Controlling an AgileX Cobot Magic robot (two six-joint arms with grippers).
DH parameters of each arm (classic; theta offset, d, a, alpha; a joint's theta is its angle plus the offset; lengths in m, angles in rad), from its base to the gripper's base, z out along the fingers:
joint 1: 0 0.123 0 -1.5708
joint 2: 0.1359 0 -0.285 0
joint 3: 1.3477 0 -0.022 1.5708
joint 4: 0 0.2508 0 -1.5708
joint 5: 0 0 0.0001 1.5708
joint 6: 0 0.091 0 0
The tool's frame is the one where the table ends.
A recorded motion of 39 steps. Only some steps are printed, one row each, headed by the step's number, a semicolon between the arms.
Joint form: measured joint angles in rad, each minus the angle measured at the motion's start. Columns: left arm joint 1, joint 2, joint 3, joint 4, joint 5, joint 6; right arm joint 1, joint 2, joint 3, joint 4, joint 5, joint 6.
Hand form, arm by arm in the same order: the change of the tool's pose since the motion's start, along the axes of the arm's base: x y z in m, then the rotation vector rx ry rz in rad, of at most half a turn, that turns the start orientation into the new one. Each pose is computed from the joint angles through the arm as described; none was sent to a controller.
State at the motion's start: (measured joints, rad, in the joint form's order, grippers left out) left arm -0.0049 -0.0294 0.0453 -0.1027 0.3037 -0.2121; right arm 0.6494 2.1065 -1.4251 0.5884 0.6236 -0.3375
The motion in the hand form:
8: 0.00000 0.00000 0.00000 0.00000 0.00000 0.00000; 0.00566 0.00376 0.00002 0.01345 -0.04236 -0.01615
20: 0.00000 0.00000 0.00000 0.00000 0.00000 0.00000; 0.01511 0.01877 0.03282 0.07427 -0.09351 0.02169
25: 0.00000 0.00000 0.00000 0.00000 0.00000 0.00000; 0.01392 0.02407 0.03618 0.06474 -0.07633 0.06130
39: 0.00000 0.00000 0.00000 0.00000 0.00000 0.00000; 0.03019 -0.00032 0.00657 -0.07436 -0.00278 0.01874
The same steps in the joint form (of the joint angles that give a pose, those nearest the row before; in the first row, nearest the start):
8: 0.0000 0.0000 0.0000 0.0000 0.0000 0.0000; 0.0034 0.0116 -0.0157 -0.0008 -0.0450 -0.0009
20: 0.0000 0.0000 0.0000 0.0000 0.0000 0.0000; 0.0115 0.0059 -0.1332 0.0016 0.0120 -0.0064
25: 0.0000 0.0000 0.0000 0.0000 0.0000 0.0000; 0.0190 0.0175 -0.1715 -0.0133 0.0666 -0.0047
39: 0.0000 0.0000 0.0000 0.0000 0.0000 0.0000; -0.0336 0.0759 -0.1811 -0.1533 0.1346 0.0949

